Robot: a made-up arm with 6 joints.
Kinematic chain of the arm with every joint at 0, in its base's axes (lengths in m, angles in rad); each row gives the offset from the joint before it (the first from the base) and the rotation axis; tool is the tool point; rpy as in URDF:
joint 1: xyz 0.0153 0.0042 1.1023 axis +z
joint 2: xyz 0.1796 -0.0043 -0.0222 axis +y
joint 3: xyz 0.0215 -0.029 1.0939 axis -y
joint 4: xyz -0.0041 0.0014 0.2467 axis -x
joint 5: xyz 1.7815 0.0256 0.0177 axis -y
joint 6: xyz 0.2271 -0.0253 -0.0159 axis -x
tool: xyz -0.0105 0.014 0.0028 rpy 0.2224 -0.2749 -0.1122
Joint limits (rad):
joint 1: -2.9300..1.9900
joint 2: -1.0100..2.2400
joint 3: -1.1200..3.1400
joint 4: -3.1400..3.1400
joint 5: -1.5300..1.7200
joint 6: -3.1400..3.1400
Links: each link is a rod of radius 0.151 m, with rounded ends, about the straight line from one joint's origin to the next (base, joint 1, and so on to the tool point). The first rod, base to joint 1, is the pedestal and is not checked.
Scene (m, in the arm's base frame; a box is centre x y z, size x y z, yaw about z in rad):
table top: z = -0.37
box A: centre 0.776 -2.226 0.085 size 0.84 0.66 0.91 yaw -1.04
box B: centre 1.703 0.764 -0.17 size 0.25 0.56 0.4 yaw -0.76
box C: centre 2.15 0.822 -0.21 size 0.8 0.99 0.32 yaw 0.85
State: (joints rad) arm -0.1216 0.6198 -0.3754 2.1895 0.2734 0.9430
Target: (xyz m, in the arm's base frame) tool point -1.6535 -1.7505 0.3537
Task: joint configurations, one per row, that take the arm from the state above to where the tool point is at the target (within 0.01 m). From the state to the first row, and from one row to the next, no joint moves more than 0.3 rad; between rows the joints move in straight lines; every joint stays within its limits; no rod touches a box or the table.
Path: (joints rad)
1: -0.4007 0.5782 -0.3404 2.1903 0.2541 0.9434
2: -0.6798 0.5366 -0.3054 2.1911 0.2349 0.9438
3: -0.9588 0.4950 -0.2705 2.1919 0.2156 0.9442
4: -1.2379 0.4534 -0.2355 2.1926 0.1964 0.9446
5: -1.5082 0.5521 -0.1921 2.1952 0.1694 0.9457
6: -1.7785 0.6508 -0.1488 2.1978 0.1424 0.9467
7: -2.0488 0.7495 -0.1054 2.2003 0.1154 0.9478
8: -2.3191 0.8482 -0.0620 2.2029 0.0884 0.9488

